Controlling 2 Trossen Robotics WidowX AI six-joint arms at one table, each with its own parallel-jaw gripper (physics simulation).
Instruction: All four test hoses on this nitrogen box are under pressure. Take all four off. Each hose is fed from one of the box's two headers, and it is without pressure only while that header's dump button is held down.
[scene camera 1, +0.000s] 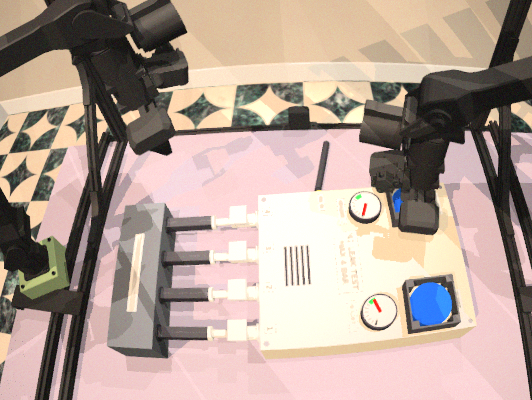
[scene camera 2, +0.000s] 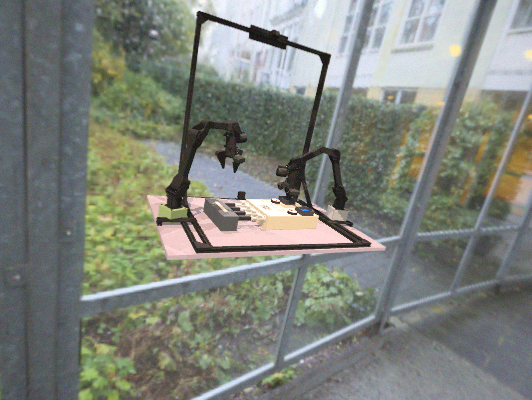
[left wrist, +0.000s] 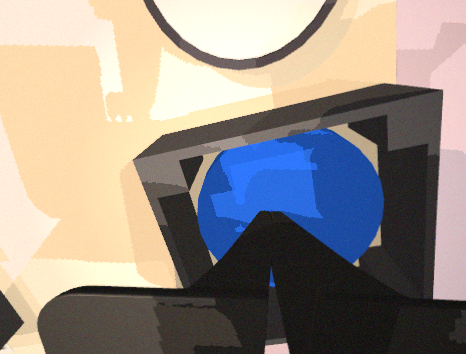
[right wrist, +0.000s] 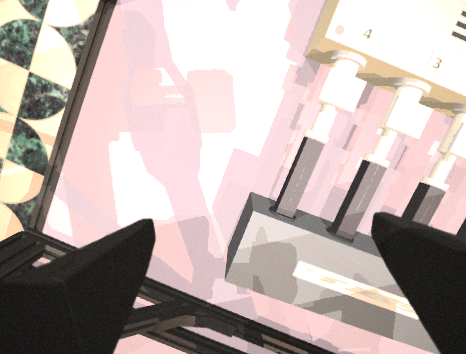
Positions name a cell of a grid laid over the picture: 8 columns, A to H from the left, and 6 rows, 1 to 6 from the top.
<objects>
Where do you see the right gripper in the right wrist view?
E4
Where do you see a grey manifold block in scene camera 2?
D4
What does the right gripper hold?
Nothing.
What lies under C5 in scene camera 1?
A grey manifold block.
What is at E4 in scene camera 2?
A cream nitrogen box.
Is the right gripper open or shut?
Open.
</objects>
